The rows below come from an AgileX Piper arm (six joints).
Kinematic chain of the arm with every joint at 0, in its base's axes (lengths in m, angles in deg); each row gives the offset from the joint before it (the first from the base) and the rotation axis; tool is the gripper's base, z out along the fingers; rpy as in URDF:
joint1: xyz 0 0 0.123 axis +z
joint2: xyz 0 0 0 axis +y
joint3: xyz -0.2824 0 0.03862 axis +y
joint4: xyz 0.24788 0 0.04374 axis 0.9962 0 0.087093
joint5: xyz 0 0 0 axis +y
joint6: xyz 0.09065 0 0.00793 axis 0.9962 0 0.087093
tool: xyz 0 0 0 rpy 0 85.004 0
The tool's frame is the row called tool.
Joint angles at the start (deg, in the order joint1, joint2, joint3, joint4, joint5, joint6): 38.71, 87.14, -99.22, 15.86, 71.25, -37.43
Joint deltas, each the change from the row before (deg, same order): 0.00, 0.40, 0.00, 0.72, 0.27, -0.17; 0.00, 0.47, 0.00, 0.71, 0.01, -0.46; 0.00, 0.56, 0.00, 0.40, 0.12, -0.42; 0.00, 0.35, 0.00, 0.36, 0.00, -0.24; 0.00, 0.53, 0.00, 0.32, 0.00, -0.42; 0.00, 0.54, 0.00, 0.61, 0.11, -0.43; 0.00, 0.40, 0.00, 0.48, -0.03, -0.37
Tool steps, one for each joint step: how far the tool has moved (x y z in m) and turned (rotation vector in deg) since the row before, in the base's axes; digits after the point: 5 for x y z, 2 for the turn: 0.00066, 0.00191, -0.00212, 0.06, 0.84, 0.41; 0.00123, 0.00230, -0.00228, 0.11, 0.54, 0.56; 0.00177, 0.00218, -0.00301, -0.24, 0.52, 0.47; 0.00107, 0.00152, -0.00178, -0.01, 0.35, 0.28; 0.00183, 0.00205, -0.00281, -0.19, 0.37, 0.41; 0.00144, 0.00229, -0.00285, -0.04, 0.62, 0.53; 0.00115, 0.00179, -0.00201, 0.05, 0.37, 0.40
